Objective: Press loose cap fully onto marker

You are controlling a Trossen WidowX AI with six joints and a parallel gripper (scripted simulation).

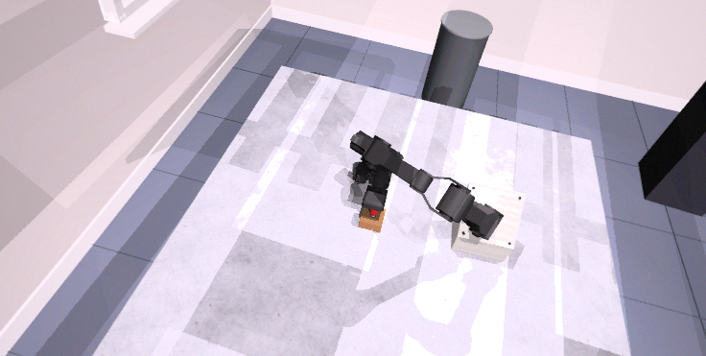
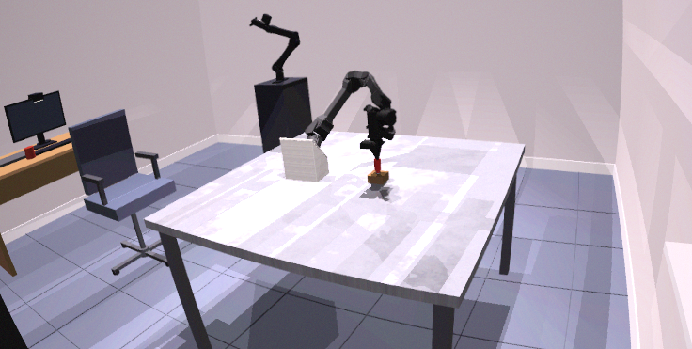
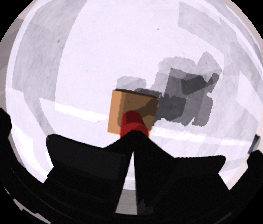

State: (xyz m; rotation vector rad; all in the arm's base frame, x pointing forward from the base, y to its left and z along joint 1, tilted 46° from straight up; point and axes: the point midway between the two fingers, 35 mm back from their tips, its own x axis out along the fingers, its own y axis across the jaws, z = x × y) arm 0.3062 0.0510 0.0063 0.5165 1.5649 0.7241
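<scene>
The red cap is 2 cm below my gripper tip.
</scene>
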